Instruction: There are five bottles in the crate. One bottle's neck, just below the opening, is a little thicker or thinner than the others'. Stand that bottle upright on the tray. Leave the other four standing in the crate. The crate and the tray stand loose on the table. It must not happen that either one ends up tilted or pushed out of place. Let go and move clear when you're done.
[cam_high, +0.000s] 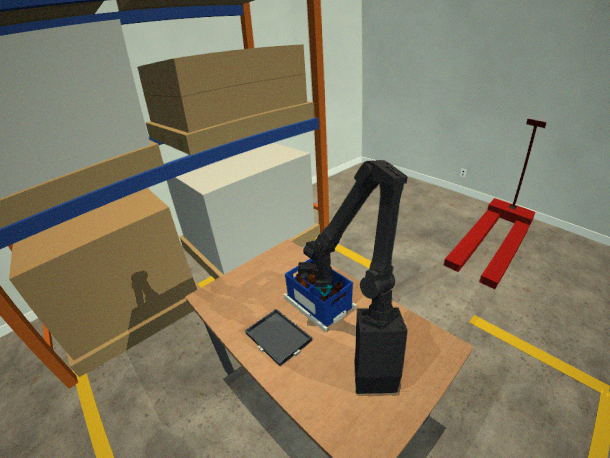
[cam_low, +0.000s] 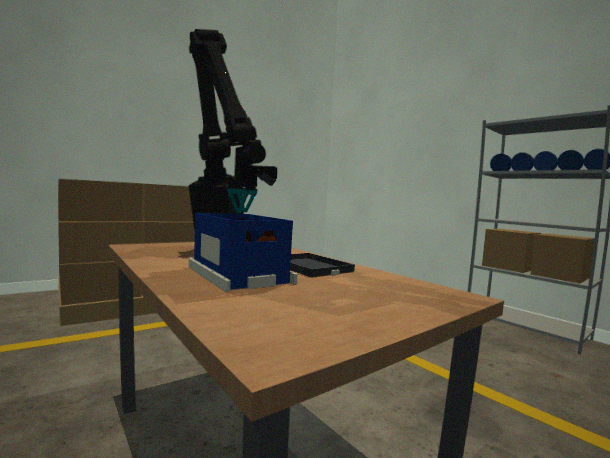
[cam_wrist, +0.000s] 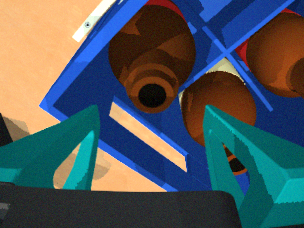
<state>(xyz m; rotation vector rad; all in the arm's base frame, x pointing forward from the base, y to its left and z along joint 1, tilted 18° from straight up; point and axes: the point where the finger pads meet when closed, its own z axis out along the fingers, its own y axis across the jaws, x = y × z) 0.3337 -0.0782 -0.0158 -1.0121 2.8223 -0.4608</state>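
Now: hand 8 cm short of the crate, 6 cm to the left of it and 11 cm above it. Round my hand: bottle 18 cm ahead, 2 cm to the right, 10 cm below; then dark tray 9 cm ahead, 23 cm to the left, 18 cm below.
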